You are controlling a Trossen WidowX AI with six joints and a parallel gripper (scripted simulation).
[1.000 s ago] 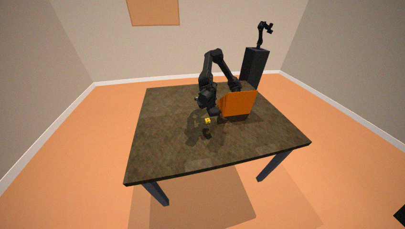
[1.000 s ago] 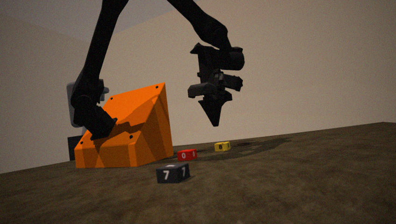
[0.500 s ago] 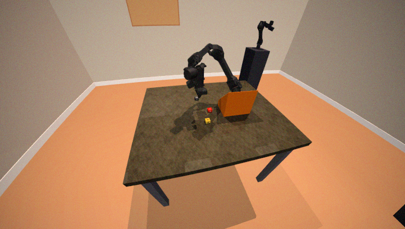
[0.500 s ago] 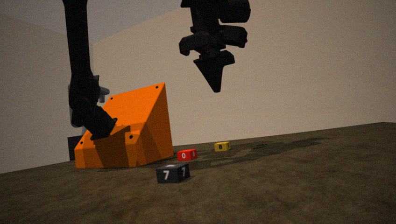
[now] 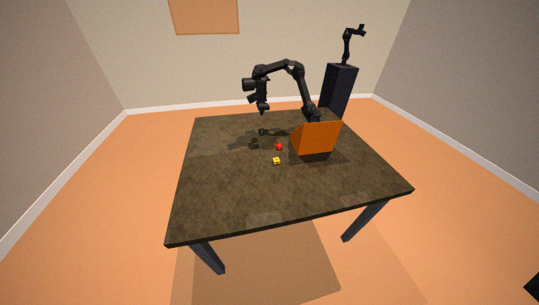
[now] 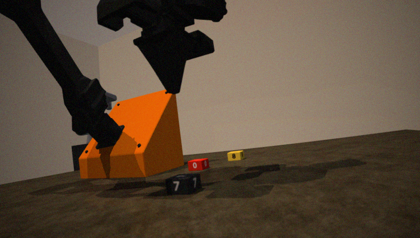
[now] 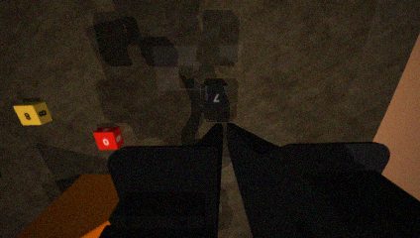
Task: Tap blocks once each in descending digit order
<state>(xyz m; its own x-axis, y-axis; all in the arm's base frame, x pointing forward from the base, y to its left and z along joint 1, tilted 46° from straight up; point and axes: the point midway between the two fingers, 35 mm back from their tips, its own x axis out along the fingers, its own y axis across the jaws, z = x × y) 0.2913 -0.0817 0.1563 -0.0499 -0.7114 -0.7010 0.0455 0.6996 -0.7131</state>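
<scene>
Right now my gripper tip is 11 cm above the dark block marked 7. The rest, counted from my gripper tip: yellow block marked 8: 1 cm behind, 29 cm to the left, 11 cm below; then red block marked 0: 6 cm behind, 18 cm to the left, 11 cm below.
</scene>
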